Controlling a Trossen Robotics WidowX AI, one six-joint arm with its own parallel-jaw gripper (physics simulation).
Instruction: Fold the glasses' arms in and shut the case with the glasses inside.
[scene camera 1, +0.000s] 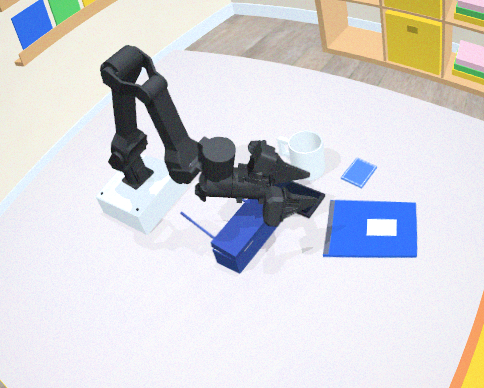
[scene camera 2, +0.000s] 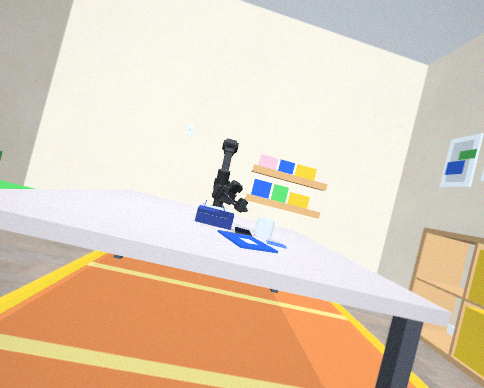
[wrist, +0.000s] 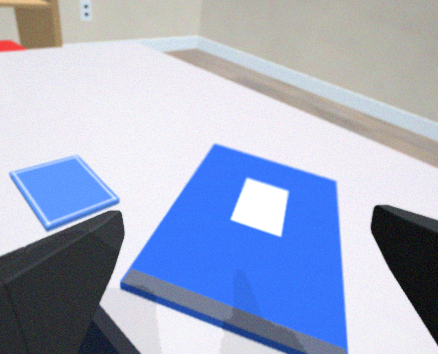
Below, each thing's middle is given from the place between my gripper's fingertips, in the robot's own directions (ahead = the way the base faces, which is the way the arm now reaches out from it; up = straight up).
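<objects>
My gripper: 9 cm past the blue glasses case (scene camera 1: 237, 243), 10 cm to the left of it and 8 cm above it. Distances from my hand: blue book with white label (scene camera 1: 362, 229), 12 cm ahead of it, 5 cm to the left of it, 11 cm below it; white mug (scene camera 1: 306, 151), 12 cm behind it, 13 cm to the left of it, 6 cm below it; small blue card (wrist: 59, 192), 11 cm below it and 18 cm to the left of it.
</objects>
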